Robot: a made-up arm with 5 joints.
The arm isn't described. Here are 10 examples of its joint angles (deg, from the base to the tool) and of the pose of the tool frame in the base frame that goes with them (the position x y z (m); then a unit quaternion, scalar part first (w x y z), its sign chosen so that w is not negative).
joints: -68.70 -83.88 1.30 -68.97 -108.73
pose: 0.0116 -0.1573 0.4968 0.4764 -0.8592 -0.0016 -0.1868
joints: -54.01 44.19 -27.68 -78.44 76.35
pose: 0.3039 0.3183 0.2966 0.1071 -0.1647 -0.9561 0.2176
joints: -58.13 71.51 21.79 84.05 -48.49
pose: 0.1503 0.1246 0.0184 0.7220 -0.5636 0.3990 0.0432
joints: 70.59 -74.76 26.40 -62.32 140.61
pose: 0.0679 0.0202 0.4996 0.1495 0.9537 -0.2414 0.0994
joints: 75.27 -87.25 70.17 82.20 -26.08
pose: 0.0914 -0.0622 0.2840 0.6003 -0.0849 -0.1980 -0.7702
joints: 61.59 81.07 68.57 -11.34 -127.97
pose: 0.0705 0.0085 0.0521 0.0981 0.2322 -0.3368 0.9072
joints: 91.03 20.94 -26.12 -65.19 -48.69
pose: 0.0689 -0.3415 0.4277 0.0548 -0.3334 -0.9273 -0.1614
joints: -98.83 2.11 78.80 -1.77 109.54
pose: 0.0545 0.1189 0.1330 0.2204 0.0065 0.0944 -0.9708
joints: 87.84 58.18 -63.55 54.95 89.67
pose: 0.0910 -0.4236 0.2538 0.9384 -0.3451 -0.0159 -0.0079
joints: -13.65 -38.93 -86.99 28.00 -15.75
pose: -0.1060 -0.0427 0.5791 0.0690 -0.2766 0.9585 -0.0029
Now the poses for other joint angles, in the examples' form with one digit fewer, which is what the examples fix.
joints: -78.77 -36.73 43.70 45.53 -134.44
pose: 0.109 0.183 0.318 0.826 0.306 0.099 -0.462
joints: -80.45 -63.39 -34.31 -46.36 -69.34
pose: 0.042 -0.185 0.554 0.453 -0.865 0.211 0.033
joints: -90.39 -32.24 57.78 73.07 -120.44
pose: 0.072 0.146 0.250 0.957 -0.072 -0.022 -0.282
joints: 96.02 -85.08 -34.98 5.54 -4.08
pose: 0.104 0.273 0.484 0.132 0.686 0.696 -0.166
